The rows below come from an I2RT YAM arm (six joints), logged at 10 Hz.
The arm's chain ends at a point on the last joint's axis. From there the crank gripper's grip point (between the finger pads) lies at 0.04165 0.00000 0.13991 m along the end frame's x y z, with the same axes.
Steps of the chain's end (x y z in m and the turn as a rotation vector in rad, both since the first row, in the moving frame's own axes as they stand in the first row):
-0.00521 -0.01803 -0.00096 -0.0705 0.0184 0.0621
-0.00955 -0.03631 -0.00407 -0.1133 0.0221 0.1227
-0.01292 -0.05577 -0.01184 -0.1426 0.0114 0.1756
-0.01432 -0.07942 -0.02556 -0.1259 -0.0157 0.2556
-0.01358 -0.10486 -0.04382 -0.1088 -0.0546 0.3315
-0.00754 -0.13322 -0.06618 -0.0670 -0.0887 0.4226
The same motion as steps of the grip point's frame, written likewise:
-0.00303 -0.00555 -0.00219 -0.0705 0.0184 0.0621
-0.00777 -0.01531 -0.00620 -0.1133 0.0221 0.1227
-0.01372 -0.02863 -0.01426 -0.1426 0.0114 0.1756
-0.02008 -0.05178 -0.02670 -0.1259 -0.0157 0.2556
-0.02588 -0.07756 -0.04336 -0.1088 -0.0546 0.3315
-0.02533 -0.10955 -0.06403 -0.0670 -0.0887 0.4226

